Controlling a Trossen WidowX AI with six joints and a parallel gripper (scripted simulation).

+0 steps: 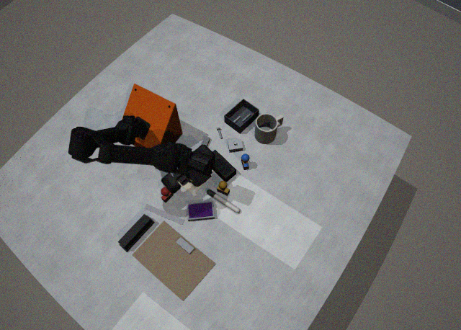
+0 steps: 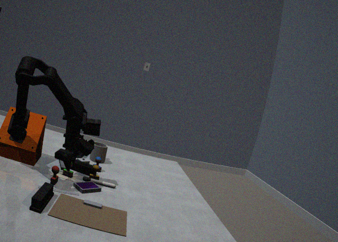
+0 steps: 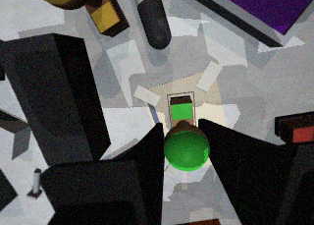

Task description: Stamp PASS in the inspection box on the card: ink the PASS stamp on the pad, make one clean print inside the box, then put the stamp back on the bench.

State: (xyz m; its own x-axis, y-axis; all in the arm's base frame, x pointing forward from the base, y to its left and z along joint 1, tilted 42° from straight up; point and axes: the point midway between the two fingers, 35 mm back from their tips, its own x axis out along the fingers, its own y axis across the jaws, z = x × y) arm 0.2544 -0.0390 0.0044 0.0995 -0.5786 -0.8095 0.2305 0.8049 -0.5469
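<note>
My gripper tip is 10 mm above the green-knobbed stamp. Round my gripper tip: black block (100 mm to the left, 40 mm ahead, 10 mm below); then yellow stamp (100 mm ahead, 30 mm to the left, 10 mm below); then card (30 mm below, 20 mm behind).
</note>
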